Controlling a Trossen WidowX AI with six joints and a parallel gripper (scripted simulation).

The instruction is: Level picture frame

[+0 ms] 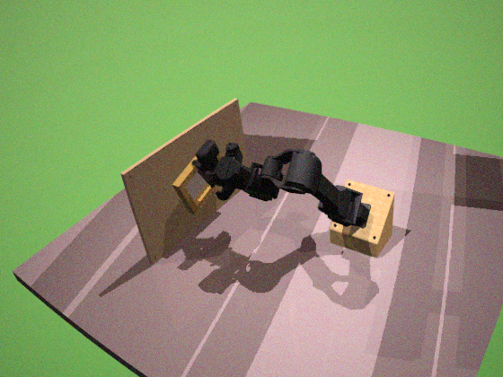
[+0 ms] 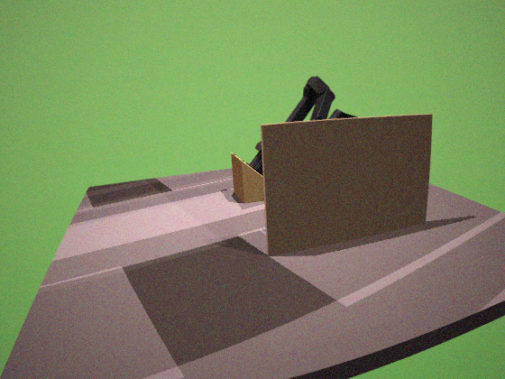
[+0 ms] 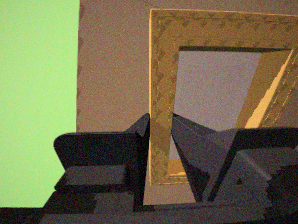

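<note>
Now: gripper tip 50 mm above the picture frame and 10 mm to the left of it. Round my gripper tip: tan wall panel (60 mm below, 20 mm ahead, 10 mm to the right).
</note>
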